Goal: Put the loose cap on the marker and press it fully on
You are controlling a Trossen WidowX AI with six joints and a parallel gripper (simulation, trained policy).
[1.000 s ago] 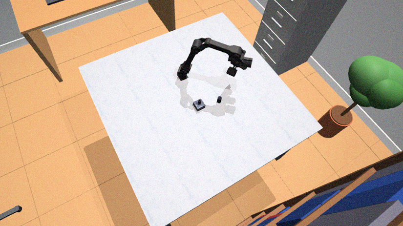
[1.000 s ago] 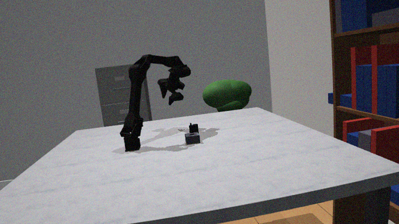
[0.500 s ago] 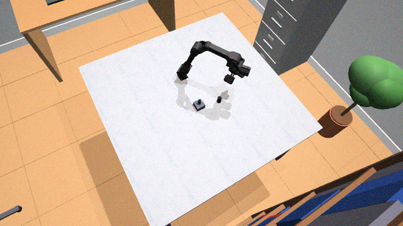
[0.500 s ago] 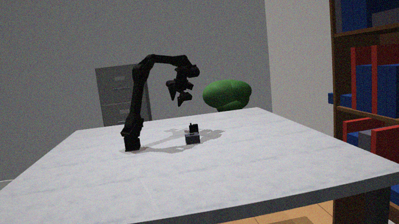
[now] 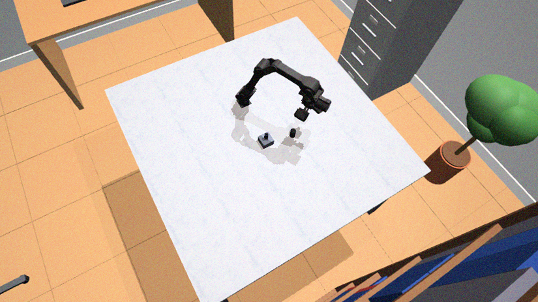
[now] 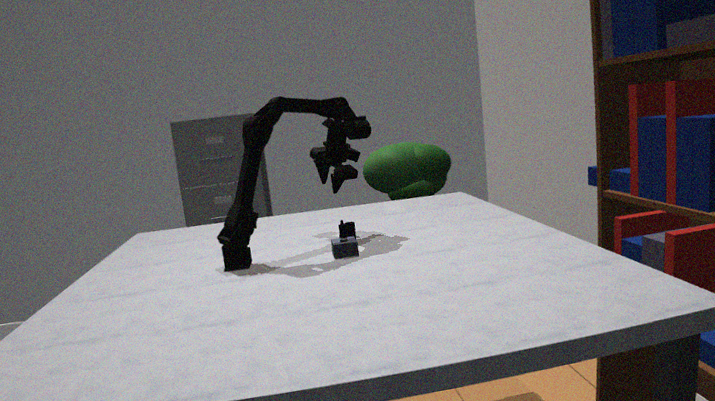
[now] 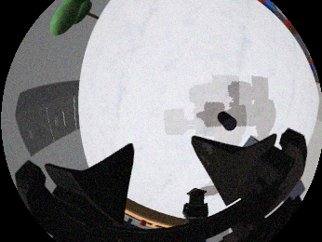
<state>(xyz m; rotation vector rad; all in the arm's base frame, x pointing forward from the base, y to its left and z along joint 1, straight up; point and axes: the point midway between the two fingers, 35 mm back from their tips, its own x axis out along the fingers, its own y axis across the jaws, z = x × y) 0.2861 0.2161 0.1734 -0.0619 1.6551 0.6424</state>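
My gripper tip is 40 mm short of the dark cap, 110 mm to the left of it and 120 mm above it. Also, from my gripper tip: grey holder block: 250 mm to the right, 120 mm below.
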